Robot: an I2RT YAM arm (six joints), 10 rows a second.
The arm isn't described. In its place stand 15 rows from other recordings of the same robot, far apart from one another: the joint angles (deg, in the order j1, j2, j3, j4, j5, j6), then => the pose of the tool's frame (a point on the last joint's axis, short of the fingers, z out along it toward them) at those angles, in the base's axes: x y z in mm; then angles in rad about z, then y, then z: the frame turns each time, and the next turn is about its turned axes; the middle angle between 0 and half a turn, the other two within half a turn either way.
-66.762, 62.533, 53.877, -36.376, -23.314, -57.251 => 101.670 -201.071 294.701 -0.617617 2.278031 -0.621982
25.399, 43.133, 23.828, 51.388, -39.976, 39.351 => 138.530 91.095 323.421 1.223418 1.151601 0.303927
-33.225, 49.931, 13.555, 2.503, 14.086, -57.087 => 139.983 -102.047 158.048 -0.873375 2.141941 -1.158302
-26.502, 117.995, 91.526, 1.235, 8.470, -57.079 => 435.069 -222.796 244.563 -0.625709 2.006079 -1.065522
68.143, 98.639, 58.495, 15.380, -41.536, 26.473 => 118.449 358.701 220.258 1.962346 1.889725 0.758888
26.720, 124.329, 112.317, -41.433, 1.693, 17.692 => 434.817 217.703 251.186 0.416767 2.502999 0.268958
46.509, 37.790, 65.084, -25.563, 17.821, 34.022 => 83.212 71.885 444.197 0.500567 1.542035 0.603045
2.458, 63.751, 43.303, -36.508, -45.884, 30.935 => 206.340 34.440 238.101 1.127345 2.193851 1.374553
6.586, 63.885, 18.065, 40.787, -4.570, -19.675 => 224.810 28.811 207.058 0.195016 1.658359 -0.336377
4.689, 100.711, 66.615, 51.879, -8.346, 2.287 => 407.794 38.633 318.603 0.234702 1.263819 -0.006606
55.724, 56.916, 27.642, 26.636, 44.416, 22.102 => 143.509 166.326 262.659 0.196832 1.603677 0.353518
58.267, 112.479, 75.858, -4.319, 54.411, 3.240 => 248.111 346.168 197.386 -0.058254 1.962047 -0.557806
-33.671, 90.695, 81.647, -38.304, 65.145, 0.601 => 260.773 -212.537 332.771 -1.854366 1.885106 -0.767405
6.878, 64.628, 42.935, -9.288, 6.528, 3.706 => 249.151 25.977 260.930 -0.012644 2.107629 -0.003472
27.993, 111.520, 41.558, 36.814, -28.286, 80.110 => 297.038 176.997 91.883 1.059815 2.073175 1.698314
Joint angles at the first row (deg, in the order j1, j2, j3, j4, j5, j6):
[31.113, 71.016, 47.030, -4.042, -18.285, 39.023]
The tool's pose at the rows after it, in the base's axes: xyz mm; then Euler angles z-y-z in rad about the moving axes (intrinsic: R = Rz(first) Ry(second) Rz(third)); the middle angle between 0 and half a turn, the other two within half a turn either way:
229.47 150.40 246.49 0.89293 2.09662 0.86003
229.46 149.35 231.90 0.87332 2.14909 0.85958
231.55 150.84 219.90 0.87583 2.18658 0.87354
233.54 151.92 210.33 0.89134 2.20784 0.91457
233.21 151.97 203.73 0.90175 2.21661 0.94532
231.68 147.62 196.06 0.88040 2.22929 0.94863
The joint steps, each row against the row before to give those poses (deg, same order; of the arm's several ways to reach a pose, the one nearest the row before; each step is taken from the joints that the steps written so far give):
[-0.085, 0.788, -2.990, 0.086, 0.965, -0.173]
[-0.002, 1.231, -1.496, -0.174, 1.490, -0.265]
[0.087, 1.930, -0.708, 0.439, 0.362, 0.174]
[-0.086, 1.669, -0.612, 0.875, -0.524, 1.398]
[0.000, 0.710, -0.878, 0.969, -0.358, 1.233]
[-0.526, -0.001, -1.667, 1.055, 0.700, 0.444]

